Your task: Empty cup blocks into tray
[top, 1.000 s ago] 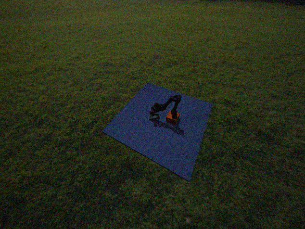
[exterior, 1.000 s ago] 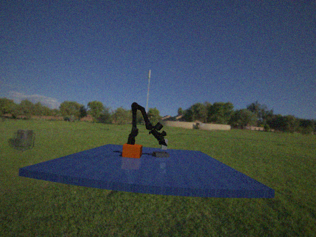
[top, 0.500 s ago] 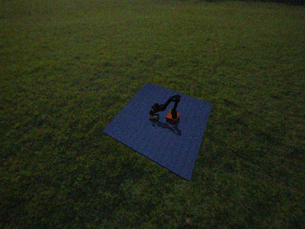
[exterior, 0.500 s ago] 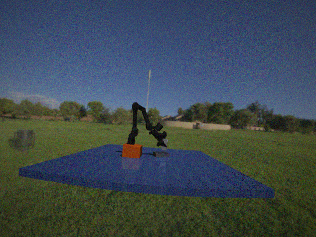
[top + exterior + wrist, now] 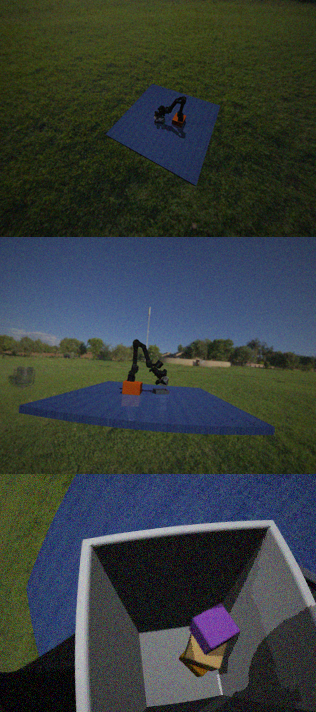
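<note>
The tan block is 2 cm behind my gripper tip, 1 cm to the left of it and 1 cm below it. The rest, counted from my gripper tip: square cup (2 cm to the left, 2 cm behind, 1 cm below); then purple block (2 cm behind, 1 cm to the right).
</note>
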